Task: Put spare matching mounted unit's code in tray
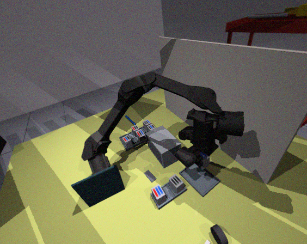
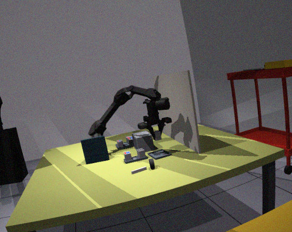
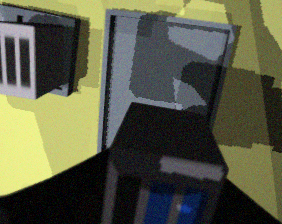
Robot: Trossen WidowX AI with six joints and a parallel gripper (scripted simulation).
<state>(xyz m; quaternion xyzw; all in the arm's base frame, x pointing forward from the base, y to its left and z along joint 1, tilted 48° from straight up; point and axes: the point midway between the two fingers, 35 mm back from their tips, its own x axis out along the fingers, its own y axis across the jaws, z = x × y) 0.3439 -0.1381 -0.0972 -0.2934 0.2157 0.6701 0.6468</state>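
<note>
Right now the flat grey tray is 10 cm below my gripper tip. Round my gripper tip: grey-striped spare 10 cm behind, 1 cm to the left, 6 cm below; rack 14 cm behind, 1 cm to the left, 10 cm below; grey spare block 2 cm above.
</note>
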